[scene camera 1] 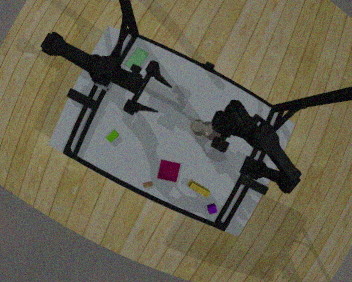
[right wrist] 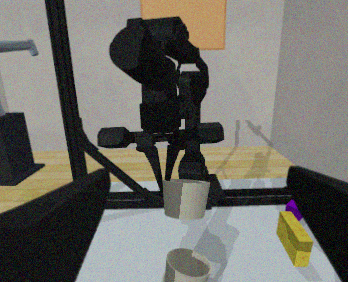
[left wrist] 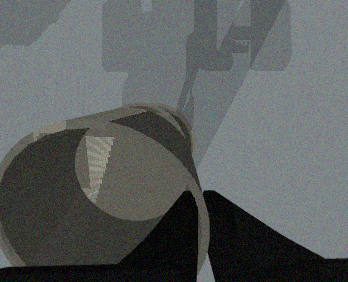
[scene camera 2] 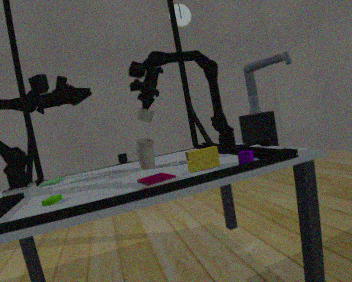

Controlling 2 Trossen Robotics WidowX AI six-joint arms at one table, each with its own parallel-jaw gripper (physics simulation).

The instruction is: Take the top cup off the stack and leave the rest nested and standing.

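Pixels of known places: left gripper, between the fingertips: [right wrist: 164, 191] [left wrist: 198, 202]; right gripper, between the fingertips: [scene camera 1: 164, 99] [right wrist: 198, 175] [scene camera 2: 90, 91]; left arm's base, origin of its link: [scene camera 1: 251, 168] [scene camera 2: 228, 146]; right arm's base, origin of its link: [scene camera 1: 105, 79] [scene camera 2: 19, 186].
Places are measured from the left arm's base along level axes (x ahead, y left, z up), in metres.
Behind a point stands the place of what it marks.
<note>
A beige-grey cup [scene camera 2: 145, 115] {x 0.348, y -0.032, z 0.205 m} [left wrist: 135, 175] {x 0.348, y -0.069, z 0.184 m} [right wrist: 192, 200] {x 0.372, y -0.058, z 0.220 m} hangs in the air, a little tilted. My left gripper [scene camera 2: 146, 106] [left wrist: 198, 202] {x 0.338, y -0.097, z 0.217 m} [right wrist: 164, 191] {x 0.338, y -0.097, z 0.217 m} is shut on its rim, one finger inside and one outside the wall. Below it, apart from it, the remaining beige-grey cups [scene camera 2: 146, 156] [right wrist: 171, 270] stand on the table, with a slight lean in scene camera 2; how many are nested I cannot tell. Part of them shows behind the held cup in the left wrist view. My right gripper [scene camera 1: 164, 99] {x 0.545, y -0.080, z 0.343 m} [scene camera 2: 90, 92] {x 0.545, y -0.080, z 0.343 m} is open and empty, well to the left of the cups in scene camera 1.
On the table [scene camera 1: 185, 150] {x 0.370, y 0.059, z -0.022 m} lie a dark red square [scene camera 1: 169, 170] {x 0.403, y 0.184, z -0.013 m} [scene camera 2: 156, 178] {x 0.406, y 0.205, z -0.013 m}, a yellow block [scene camera 1: 199, 188] {x 0.237, y 0.199, z 0.048 m} [scene camera 2: 203, 159] {x 0.235, y 0.220, z 0.014 m} [right wrist: 292, 237] {x 0.254, y 0.188, z 0.034 m}, a purple cube [scene camera 1: 212, 208] {x 0.115, y 0.280, z 0.019 m} [scene camera 2: 245, 157] {x 0.121, y 0.304, z 0.003 m}, a green block [scene camera 1: 112, 135] {x 0.740, y 0.140, z -0.006 m} [scene camera 2: 52, 200] {x 0.735, y 0.172, z -0.009 m}, a pale green pad [scene camera 1: 137, 58] {x 0.795, y -0.277, z -0.012 m} and a small tan block [scene camera 1: 147, 184] {x 0.477, y 0.299, z -0.014 m}. Black rails edge it.
</note>
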